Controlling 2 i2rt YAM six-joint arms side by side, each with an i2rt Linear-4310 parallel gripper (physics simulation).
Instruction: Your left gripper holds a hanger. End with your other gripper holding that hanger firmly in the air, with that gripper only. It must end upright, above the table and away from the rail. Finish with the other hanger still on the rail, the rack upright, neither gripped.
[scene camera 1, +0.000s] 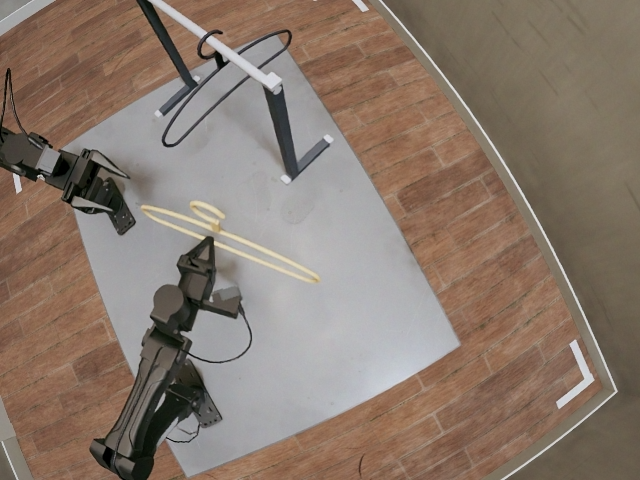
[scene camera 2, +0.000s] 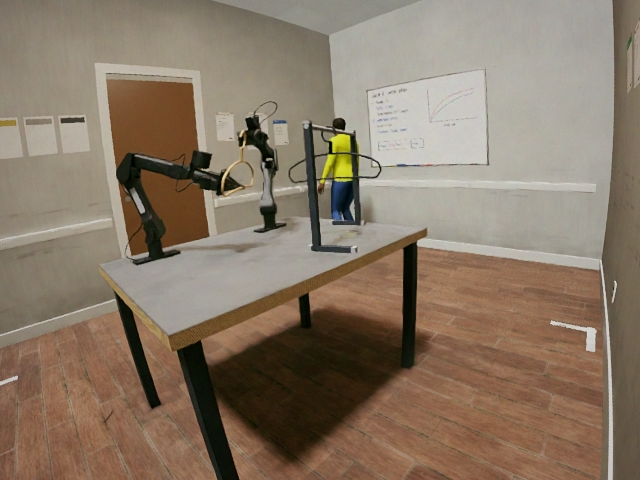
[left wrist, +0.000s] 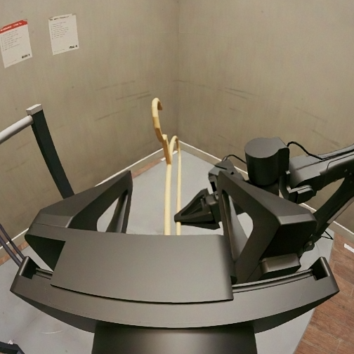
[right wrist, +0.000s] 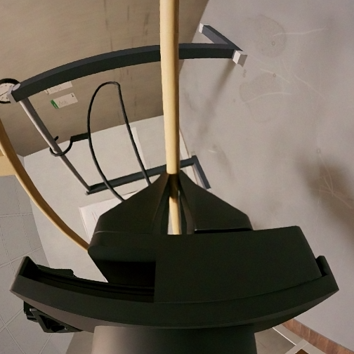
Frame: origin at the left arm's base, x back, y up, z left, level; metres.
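Seen in the pictures: left gripper, between the fingertips: (scene camera 1: 121, 194) (scene camera 2: 246, 137); right gripper, between the fingertips: (scene camera 1: 210, 237) (scene camera 2: 244, 187); left arm's base, origin of its link: (scene camera 1: 115, 205) (scene camera 2: 270, 228); right arm's base, origin of its link: (scene camera 1: 196, 394) (scene camera 2: 156, 258).
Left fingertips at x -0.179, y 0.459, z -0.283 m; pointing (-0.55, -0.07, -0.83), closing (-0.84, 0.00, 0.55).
Pixels of each thing's middle, then the offset from my left fingertips to it. Level surfaces: height alone.
- yellow hanger, middle of its body: (scene camera 1: 216, 229) (scene camera 2: 241, 161) dx -0.096, dy -0.101, dz -0.128 m
- black hanger, middle of its body: (scene camera 1: 220, 66) (scene camera 2: 330, 153) dx -0.297, dy -0.098, dz +0.179 m
- rack, middle of its body: (scene camera 1: 218, 84) (scene camera 2: 337, 181) dx -0.287, dy -0.220, dz +0.235 m
- grey table, height of its surface: dy -0.459 m
The yellow hanger (scene camera 1: 216, 226) (scene camera 2: 241, 153) (left wrist: 168, 190) (right wrist: 170, 100) is in the air above the table, upright with its hook on top. My right gripper (scene camera 1: 209, 239) (left wrist: 174, 219) (right wrist: 173, 177) is shut on its lower bar, near the middle. My left gripper (scene camera 1: 119, 193) (left wrist: 174, 177) is open and empty; in scene camera 1 it is left of the hanger, apart from it. The black hanger (scene camera 1: 220, 60) (scene camera 2: 329, 148) (right wrist: 79, 136) hangs by its hook on the rail (scene camera 1: 242, 62) (right wrist: 40, 120). The rack (scene camera 1: 281, 129) (scene camera 2: 312, 191) (left wrist: 50, 150) (right wrist: 120, 57) stands upright. Neither gripper touches it.
The grey table (scene camera 1: 361, 310) (scene camera 2: 232, 263) lies under both arms and the rack. In scene camera 1 the rack is at the top, apart from the yellow hanger and both grippers. A person in a yellow top (scene camera 2: 342, 155) stands behind the table in scene camera 2.
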